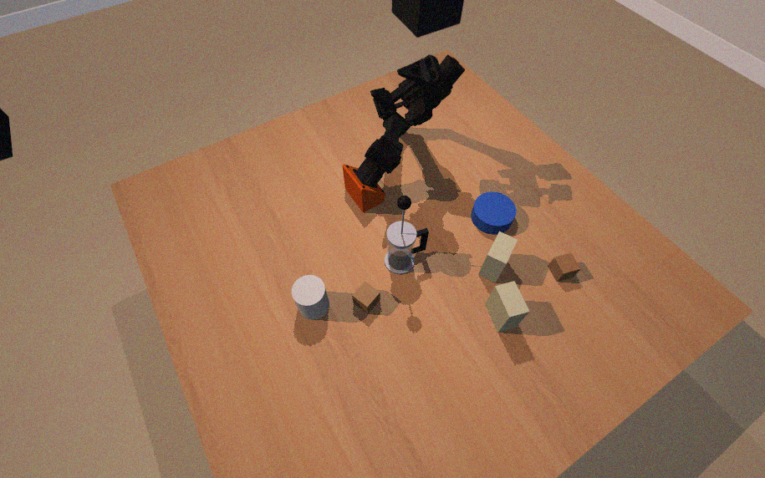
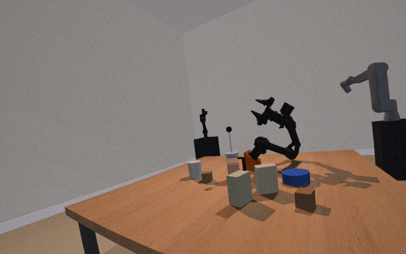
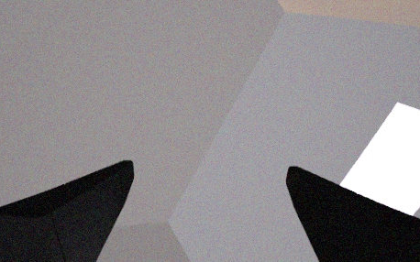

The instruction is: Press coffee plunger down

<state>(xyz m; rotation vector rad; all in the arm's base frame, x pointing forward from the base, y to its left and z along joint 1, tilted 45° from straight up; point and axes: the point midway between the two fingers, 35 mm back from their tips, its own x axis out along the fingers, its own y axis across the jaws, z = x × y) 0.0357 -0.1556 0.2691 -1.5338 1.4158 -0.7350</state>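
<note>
My gripper tip is 23 cm short of the coffee press, 6 cm to the left of it and 26 cm above it. Also, from my gripper tip: blue disc: 23 cm ahead, 24 cm to the left, 37 cm below.
</note>
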